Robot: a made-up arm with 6 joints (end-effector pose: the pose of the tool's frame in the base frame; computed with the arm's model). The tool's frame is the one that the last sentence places. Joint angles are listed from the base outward.
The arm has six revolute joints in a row. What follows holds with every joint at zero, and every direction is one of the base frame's. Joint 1 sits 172.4 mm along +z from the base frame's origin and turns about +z. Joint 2 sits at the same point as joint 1 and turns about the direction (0.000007, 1, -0.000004). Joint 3 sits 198.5 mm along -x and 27.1 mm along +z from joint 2 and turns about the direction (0.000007, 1, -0.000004). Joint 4 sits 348.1 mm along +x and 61.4 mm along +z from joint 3 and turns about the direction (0.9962, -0.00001, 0.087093). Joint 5 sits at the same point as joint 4 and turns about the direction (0.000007, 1, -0.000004). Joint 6 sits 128.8 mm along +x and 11.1 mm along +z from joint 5 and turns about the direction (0.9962, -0.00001, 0.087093). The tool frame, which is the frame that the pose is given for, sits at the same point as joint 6; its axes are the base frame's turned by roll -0.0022, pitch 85.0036 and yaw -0.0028 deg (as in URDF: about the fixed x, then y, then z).
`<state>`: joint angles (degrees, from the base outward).
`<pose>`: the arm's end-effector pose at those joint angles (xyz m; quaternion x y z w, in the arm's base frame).
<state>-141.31 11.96 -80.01 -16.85 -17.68 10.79</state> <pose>0.0971 0.0632 0.7146 -0.0166 0.0408 -0.9569 0.2869</pose>
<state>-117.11 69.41 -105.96 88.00 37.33 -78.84</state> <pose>-0.0565 -0.2826 0.6904 0.2241 0.4405 -0.6178 0.6116</pose>
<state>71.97 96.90 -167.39 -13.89 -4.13 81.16</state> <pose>0.0390 0.1270 0.8419 -0.0123 0.0911 0.9338 0.3457</pose>
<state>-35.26 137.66 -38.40 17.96 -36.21 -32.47</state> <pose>0.1776 -0.1544 -0.1769 0.1695 0.9458 -0.1963 0.1956</pose>
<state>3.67 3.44 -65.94 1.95 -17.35 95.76</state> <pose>-0.0782 -0.0063 0.6772 0.0364 0.0270 0.7723 0.6336</pose>
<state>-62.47 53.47 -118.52 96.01 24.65 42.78</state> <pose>0.0613 -0.0013 0.8019 0.1833 0.1783 0.6258 0.7369</pose>
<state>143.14 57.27 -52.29 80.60 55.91 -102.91</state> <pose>-0.3354 0.1193 0.3675 0.7146 0.2385 -0.6576 0.0027</pose>
